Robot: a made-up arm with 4 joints.
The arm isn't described. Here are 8 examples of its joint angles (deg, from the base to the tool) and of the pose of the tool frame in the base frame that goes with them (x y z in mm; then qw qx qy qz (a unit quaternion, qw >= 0)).
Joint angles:
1: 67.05 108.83 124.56 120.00
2: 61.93 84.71 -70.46 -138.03
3: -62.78 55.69 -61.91 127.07
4: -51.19 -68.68 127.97 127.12
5: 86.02 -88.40 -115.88 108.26
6: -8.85 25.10 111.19 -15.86
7: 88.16 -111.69 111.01 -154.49
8: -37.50 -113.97 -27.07 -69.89
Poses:
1: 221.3 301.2 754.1 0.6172 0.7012 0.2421 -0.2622
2: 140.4 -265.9 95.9 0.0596 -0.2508 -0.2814 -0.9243
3: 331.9 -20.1 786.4 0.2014 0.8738 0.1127 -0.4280
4: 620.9 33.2 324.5 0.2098 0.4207 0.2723 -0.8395
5: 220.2 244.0 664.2 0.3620 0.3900 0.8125 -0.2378
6: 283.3 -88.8 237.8 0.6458 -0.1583 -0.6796 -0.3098
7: 52.1 91.5 -100.2 0.4525 -0.2175 0.0831 -0.8609
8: 168.2 -387.5 460.6 0.2073 -0.5542 -0.6868 -0.4221
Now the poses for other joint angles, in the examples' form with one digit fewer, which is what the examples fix.
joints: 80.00 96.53 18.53 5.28
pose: 226 48 695 0.272 -0.105 0.955 0.063
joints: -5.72 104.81 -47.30 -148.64
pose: 329 -381 298 0.301 -0.237 0.301 0.874
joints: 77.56 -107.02 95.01 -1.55
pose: 315 164 393 0.404 0.377 -0.814 -0.181
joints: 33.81 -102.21 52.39 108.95
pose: -60 145 62 0.121 0.495 -0.437 0.741
